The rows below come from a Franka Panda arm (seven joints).
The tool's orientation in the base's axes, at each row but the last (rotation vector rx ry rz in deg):
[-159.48 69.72 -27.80]
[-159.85 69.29 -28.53]
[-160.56 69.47 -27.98]
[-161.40 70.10 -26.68]
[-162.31 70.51 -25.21]
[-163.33 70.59 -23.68]
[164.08 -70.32 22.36]
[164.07 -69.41 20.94]
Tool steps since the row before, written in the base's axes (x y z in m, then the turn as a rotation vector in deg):
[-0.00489 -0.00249 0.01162 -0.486 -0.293 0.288]
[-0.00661 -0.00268 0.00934 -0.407 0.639 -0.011]
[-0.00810 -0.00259 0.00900 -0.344 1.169 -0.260]
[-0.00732 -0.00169 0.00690 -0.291 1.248 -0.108]
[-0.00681 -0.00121 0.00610 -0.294 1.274 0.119]
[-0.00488 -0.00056 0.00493 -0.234 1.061 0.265]
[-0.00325 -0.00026 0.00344 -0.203 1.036 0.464]
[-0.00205 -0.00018 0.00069 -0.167 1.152 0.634]
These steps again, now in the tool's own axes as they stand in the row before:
[0.00170 0.00302 -0.01237 -0.023 0.490 -0.405]
[0.00021 0.00479 -0.01073 -0.723 -0.154 -0.164]
[-0.00095 0.00596 -0.01081 -1.130 -0.523 0.049]
[-0.00173 0.00532 -0.00853 -1.113 -0.638 -0.087]
[-0.00204 0.00489 -0.00755 -1.078 -0.683 -0.309]
[-0.00163 0.00332 -0.00589 -0.851 -0.595 -0.414]
[-0.00119 0.00217 -0.00404 -0.768 -0.619 -0.598]
[-0.00110 0.00152 -0.00108 -0.788 -0.739 -0.767]

